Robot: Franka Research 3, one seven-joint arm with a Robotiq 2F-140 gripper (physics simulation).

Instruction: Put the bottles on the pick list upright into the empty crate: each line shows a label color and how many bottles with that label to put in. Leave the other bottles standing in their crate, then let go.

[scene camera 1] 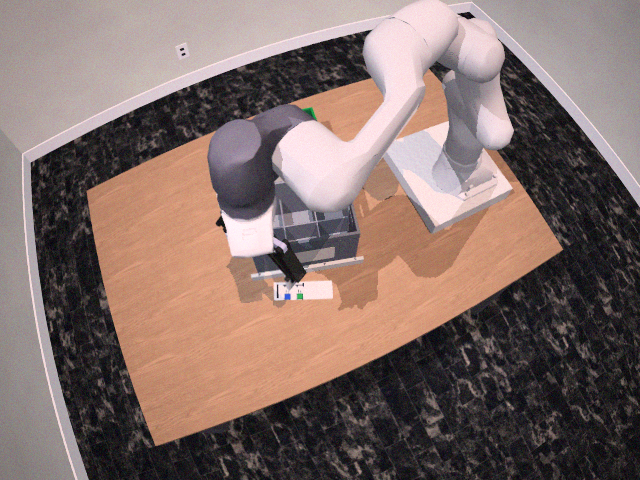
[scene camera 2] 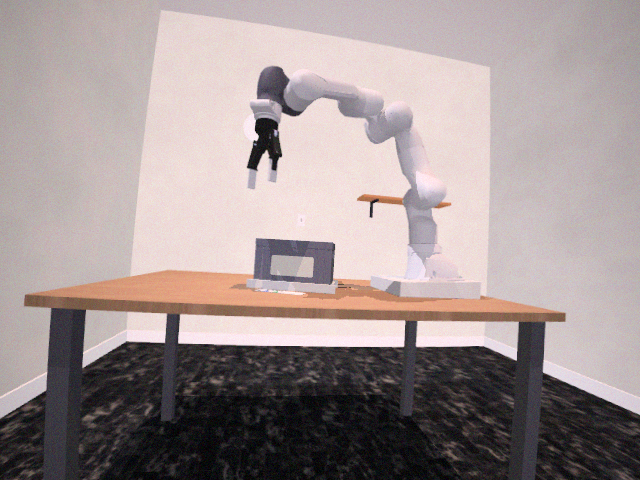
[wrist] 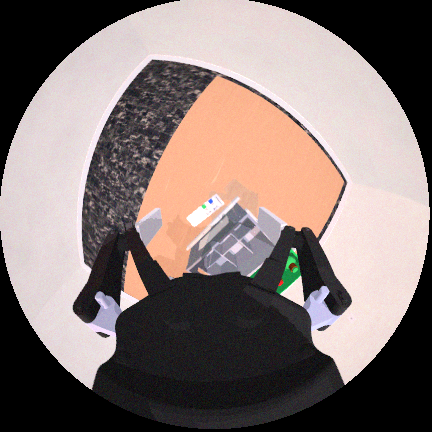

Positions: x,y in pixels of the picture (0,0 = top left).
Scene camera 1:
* gripper: 263,263
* pick list: 308,290
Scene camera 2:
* gripper: 260,185
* white strip: 251,283
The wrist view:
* gripper: 209,215
